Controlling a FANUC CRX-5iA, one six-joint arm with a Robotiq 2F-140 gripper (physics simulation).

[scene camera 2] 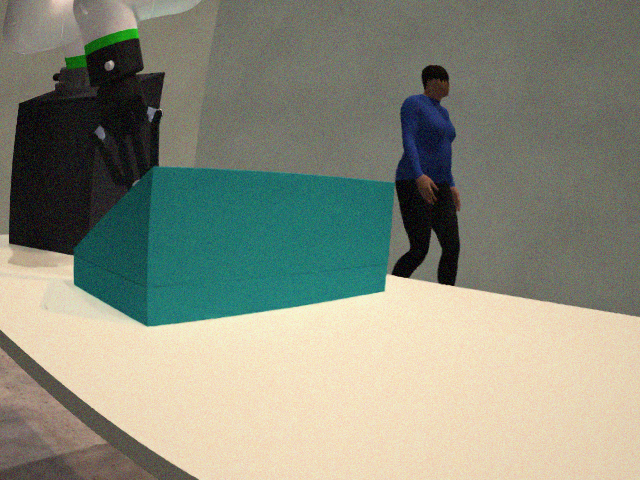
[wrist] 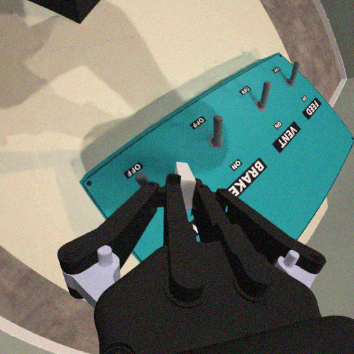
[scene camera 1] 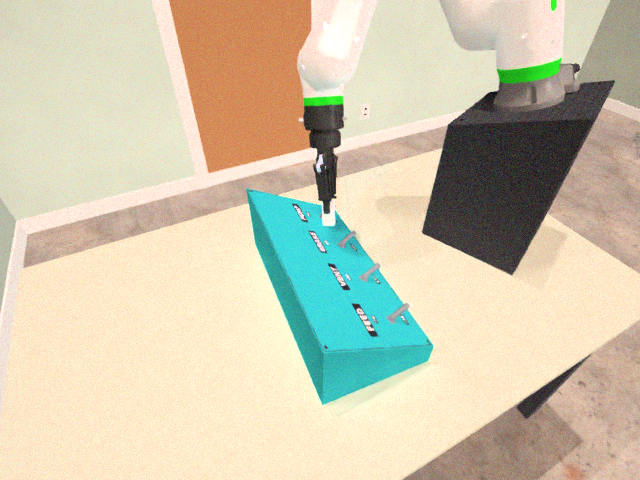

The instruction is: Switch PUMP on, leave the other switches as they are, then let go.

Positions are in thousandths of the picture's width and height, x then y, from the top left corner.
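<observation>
The gripper (scene camera 1: 513,470) is visible in the scene, and the wrist view (wrist: 507,487) shows it too.
</observation>
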